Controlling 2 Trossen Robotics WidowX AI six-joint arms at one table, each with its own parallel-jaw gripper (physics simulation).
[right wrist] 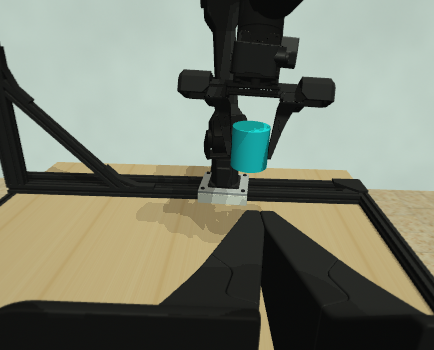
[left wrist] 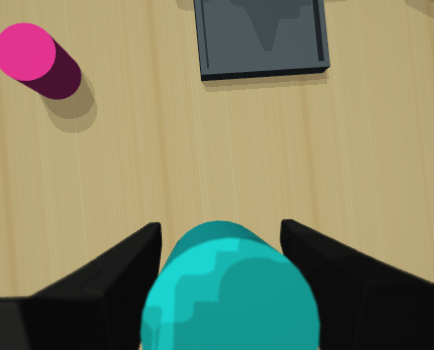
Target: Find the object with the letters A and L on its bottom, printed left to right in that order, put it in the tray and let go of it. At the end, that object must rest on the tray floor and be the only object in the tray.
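Pixels of known places: left gripper, fingertip midpoint: (right wrist: 248,157) (left wrist: 221,231); right gripper, fingertip midpoint: (right wrist: 258,224); left arm's base, link origin: (right wrist: 224,181).
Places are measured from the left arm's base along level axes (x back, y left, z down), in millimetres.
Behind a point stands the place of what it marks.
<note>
A cyan cylinder (left wrist: 230,295) {z -190, x -254, y 56 mm} (right wrist: 250,147) {z -170, x -269, y 56 mm} is held upright between the fingers of my left gripper (left wrist: 221,231) {z -155, x -265, y 55 mm} (right wrist: 248,157) {z -155, x -265, y 55 mm}, above the table. Its bottom face is hidden in both views, so no letters show. The dark grey tray (left wrist: 265,71) {z 12, x -395, y -9 mm} is at the top of the left wrist view, beyond the cylinder and apart from it; the part of its floor that shows holds no object, and its far part is cut off. My right gripper (right wrist: 258,224) {z -256, x -599, y 66 mm} is shut with its fingertips together and holds nothing.
A magenta cylinder (left wrist: 27,52) {z -26, x -394, y 199 mm} stands on the table at the upper left of the left wrist view, left of the tray. In the right wrist view, a black frame rail (right wrist: 305,190) {z 7, x -2, y 170 mm} runs along the table's far edge, with the left arm's base plate (right wrist: 222,198) {z 15, x -50, y 1 mm} at it.
</note>
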